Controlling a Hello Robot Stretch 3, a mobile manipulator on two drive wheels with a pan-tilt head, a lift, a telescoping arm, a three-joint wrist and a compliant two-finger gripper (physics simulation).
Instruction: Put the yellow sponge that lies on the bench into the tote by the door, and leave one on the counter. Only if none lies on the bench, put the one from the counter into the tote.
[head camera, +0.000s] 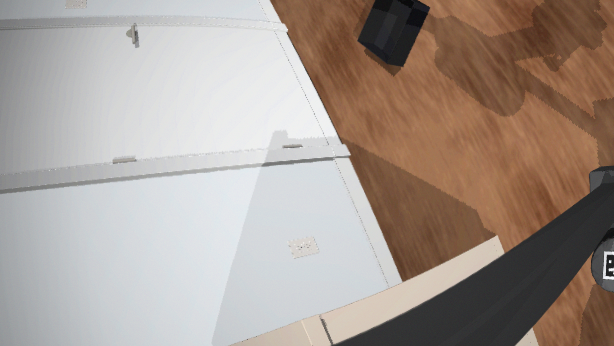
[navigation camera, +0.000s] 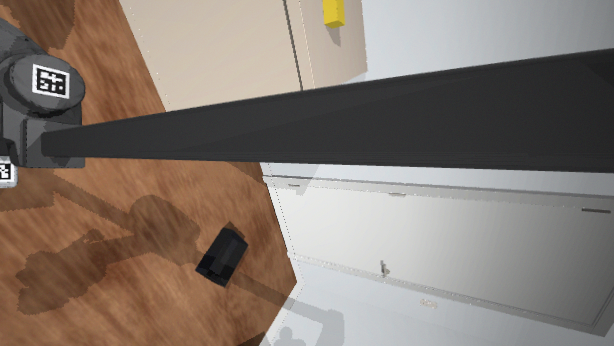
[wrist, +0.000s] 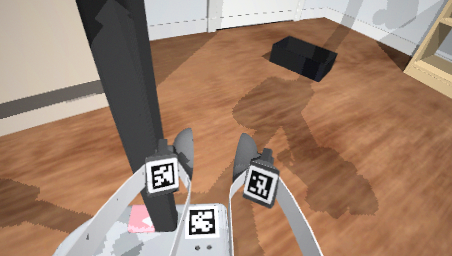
Scene:
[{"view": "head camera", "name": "white door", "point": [97, 99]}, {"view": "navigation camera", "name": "black tote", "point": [218, 264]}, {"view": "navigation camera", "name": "beige counter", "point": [194, 60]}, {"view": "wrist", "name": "my gripper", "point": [215, 148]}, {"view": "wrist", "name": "black tote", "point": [314, 62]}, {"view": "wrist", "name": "beige counter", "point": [56, 77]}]

